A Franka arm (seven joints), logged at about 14 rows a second.
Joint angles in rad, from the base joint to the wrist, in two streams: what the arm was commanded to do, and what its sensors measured. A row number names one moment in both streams.
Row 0, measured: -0.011, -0.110, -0.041, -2.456, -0.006, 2.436, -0.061
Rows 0 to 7, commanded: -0.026, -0.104, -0.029, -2.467, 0.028, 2.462, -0.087; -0.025, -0.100, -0.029, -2.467, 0.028, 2.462, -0.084; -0.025, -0.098, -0.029, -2.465, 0.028, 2.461, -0.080; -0.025, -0.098, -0.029, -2.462, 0.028, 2.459, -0.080; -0.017, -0.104, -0.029, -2.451, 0.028, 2.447, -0.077; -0.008, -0.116, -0.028, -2.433, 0.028, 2.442, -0.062; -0.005, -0.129, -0.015, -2.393, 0.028, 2.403, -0.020; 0.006, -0.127, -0.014, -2.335, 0.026, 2.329, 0.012
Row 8, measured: -0.004, -0.108, -0.029, -2.416, -0.005, 2.424, -0.032
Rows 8 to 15, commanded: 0.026, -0.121, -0.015, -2.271, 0.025, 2.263, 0.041; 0.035, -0.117, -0.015, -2.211, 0.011, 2.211, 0.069; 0.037, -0.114, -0.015, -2.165, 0.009, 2.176, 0.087; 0.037, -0.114, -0.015, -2.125, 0.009, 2.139, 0.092; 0.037, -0.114, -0.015, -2.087, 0.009, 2.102, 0.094; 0.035, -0.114, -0.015, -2.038, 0.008, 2.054, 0.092; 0.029, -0.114, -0.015, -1.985, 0.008, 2.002, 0.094; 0.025, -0.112, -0.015, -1.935, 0.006, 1.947, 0.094
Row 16, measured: 0.042, -0.127, -0.020, -2.038, -0.005, 2.044, 0.084
